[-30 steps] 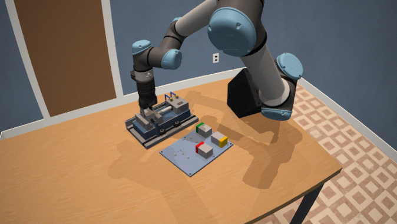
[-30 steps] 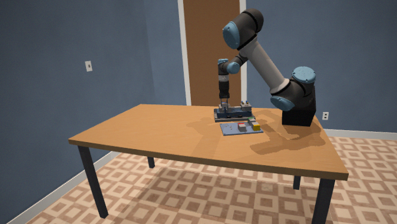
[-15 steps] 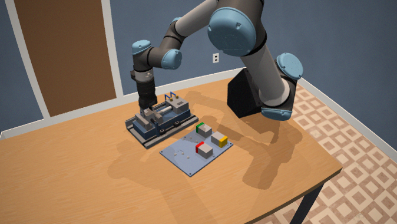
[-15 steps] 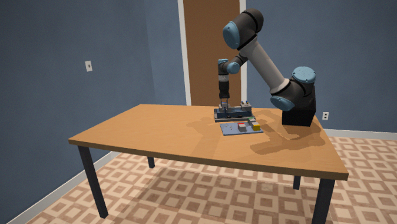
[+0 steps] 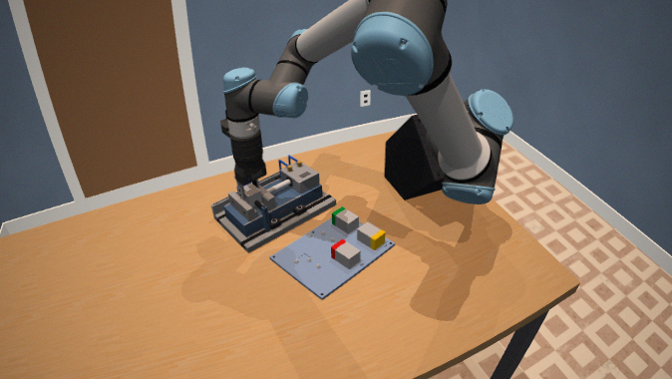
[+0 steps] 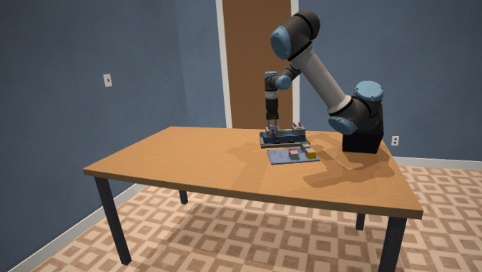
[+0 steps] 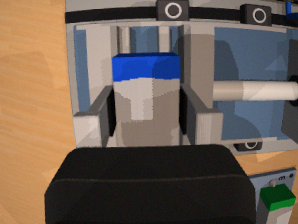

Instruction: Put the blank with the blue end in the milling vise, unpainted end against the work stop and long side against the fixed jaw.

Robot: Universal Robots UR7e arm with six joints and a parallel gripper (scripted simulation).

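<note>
Now: the blue-ended blank 2 cm below my hand. From my hand the other things lie so: work stop (5 cm to the left, 3 cm below, 1 cm behind); pale rod (9 cm behind, 4 cm below, 1 cm to the right); fixed jaw (4 cm below, 3 cm ahead).
</note>
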